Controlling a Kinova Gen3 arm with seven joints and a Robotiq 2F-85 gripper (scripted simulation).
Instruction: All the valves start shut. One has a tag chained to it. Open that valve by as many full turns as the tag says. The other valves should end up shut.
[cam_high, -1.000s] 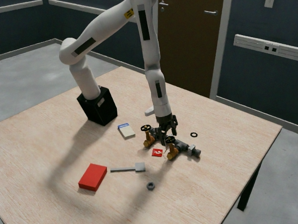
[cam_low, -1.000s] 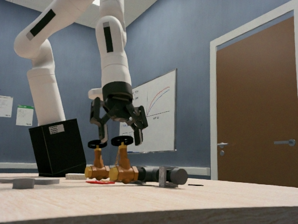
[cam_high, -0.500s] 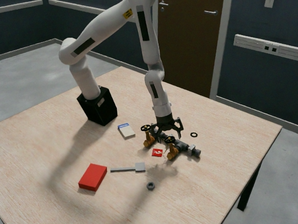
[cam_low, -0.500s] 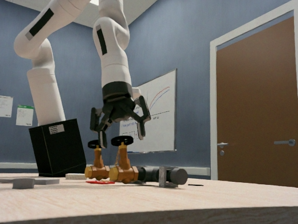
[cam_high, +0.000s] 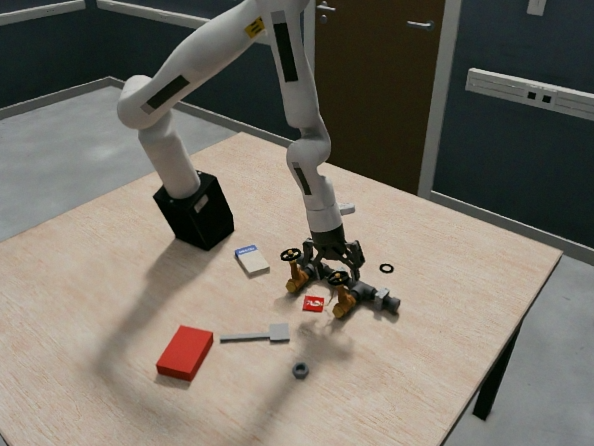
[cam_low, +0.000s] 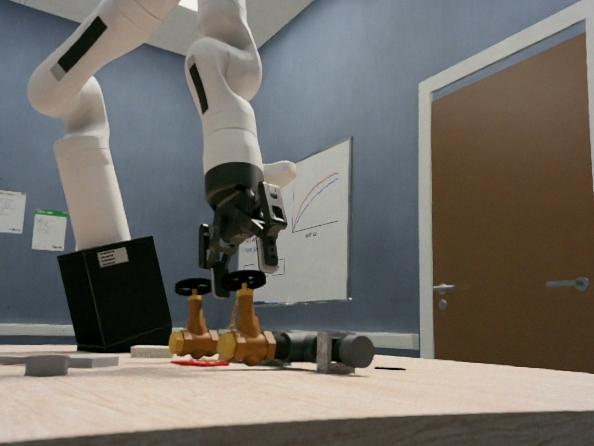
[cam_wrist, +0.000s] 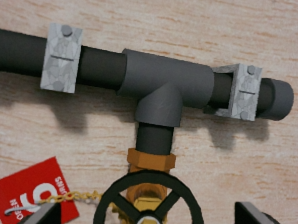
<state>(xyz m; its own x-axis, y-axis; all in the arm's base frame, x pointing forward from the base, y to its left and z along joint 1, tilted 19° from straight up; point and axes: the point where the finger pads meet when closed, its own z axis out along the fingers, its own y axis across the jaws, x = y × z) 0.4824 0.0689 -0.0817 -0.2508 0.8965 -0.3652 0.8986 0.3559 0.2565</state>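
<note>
Now: hand 60 mm past the red tag, 30 mm to the left of it and 100 mm above it. The rest, counted from my hand: red block (130 mm behind, 350 mm to the right, 80 mm below); then white card box (290 mm behind, 30 mm to the right, 90 mm below); then grey t-shaped tool (60 mm behind, 190 mm to the right, 90 mm below).
</note>
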